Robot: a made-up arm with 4 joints. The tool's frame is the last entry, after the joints.
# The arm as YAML. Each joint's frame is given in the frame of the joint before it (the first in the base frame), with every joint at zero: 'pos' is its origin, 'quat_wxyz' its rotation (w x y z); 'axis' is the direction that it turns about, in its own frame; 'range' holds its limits. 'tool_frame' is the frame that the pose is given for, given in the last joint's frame.
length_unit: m
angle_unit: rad
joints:
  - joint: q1
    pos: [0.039, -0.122, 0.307]
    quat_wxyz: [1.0, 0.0, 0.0, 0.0]
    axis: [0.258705, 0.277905, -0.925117]
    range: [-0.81, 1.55]
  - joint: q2
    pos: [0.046, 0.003, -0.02]
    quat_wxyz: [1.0, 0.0, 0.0, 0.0]
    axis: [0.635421, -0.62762, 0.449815]
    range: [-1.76, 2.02]
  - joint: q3
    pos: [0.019, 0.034, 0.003]
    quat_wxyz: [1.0, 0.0, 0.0, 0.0]
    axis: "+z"
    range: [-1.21, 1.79]
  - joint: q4
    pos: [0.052, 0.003, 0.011]
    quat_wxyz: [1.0, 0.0, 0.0, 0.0]
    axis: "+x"
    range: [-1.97, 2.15]
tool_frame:
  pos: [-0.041, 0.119, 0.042]
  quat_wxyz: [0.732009, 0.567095, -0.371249, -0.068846]
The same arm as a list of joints. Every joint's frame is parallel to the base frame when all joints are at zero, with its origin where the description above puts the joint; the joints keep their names.
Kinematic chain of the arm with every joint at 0, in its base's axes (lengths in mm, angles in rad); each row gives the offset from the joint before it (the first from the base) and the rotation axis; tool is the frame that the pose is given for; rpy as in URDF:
q1: xyz 39.0 -122.0 307.0 axis 0.258705 0.277905 -0.925117
q2: xyz 46.0 3.0 -20.0 axis 0.635421 -0.62762 0.449815
q3: xyz 19.0 34.0 3.0 axis +z
q4: xyz 52.0 3.0 11.0 axis +x
tool: xyz -41.0 119.0 42.0 rpy 1.4790 -0.4841 -0.6306
Joint limits (rad, base to tool): -0.8100..1.5500 -1.7600..2.0200 -1.2100..1.7900 -1.9700..2.1500

